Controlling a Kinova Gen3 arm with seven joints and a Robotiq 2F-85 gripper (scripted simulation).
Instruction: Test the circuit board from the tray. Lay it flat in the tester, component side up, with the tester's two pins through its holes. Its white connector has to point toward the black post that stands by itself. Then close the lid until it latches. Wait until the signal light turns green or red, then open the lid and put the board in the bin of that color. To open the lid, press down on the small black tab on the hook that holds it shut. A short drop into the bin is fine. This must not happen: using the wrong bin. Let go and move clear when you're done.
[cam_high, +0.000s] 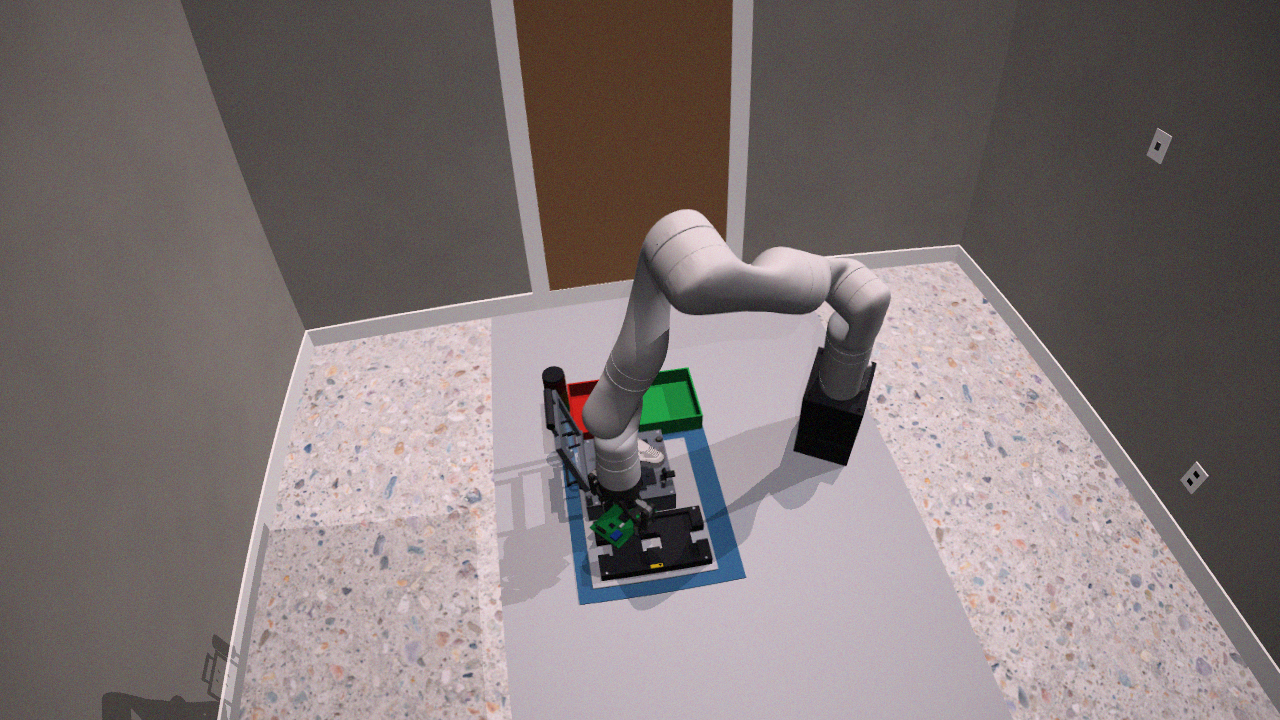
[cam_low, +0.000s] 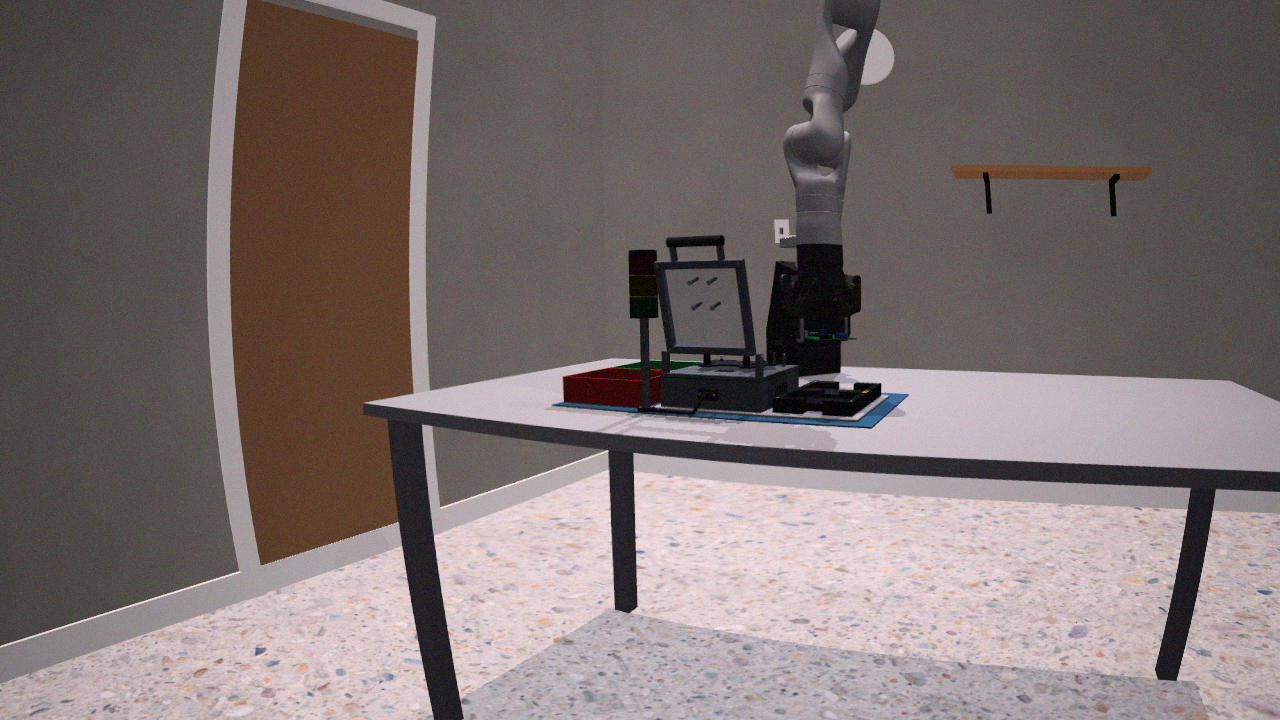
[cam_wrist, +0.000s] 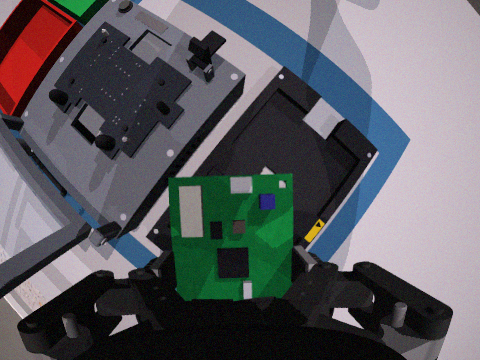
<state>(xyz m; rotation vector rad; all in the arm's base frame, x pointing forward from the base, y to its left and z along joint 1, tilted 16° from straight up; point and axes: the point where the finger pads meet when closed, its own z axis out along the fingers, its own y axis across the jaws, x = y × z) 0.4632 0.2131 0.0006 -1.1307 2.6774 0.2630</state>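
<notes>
My hand is right at the green circuit board. Also, from my hand: red bin: 4 cm ahead, 37 cm to the right, 11 cm below; latch hook: 9 cm behind, 12 cm to the right, 3 cm below; lid: 10 cm ahead, 16 cm to the right, 6 cm above.
</notes>
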